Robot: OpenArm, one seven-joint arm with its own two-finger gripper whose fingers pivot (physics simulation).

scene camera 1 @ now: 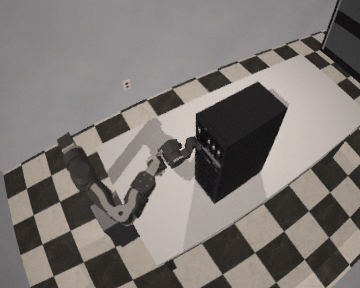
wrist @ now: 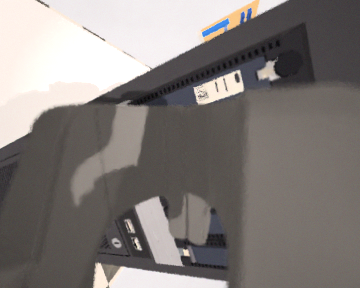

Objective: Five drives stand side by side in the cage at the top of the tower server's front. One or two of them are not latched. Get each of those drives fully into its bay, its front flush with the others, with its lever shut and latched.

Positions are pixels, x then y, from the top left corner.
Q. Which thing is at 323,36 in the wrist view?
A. A black tower server.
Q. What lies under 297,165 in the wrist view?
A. The gripper.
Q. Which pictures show the gripper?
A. Scene camera 1 and the wrist view: all of them.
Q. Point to a drive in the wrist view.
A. At 213,254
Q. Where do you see a drive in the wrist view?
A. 281,62
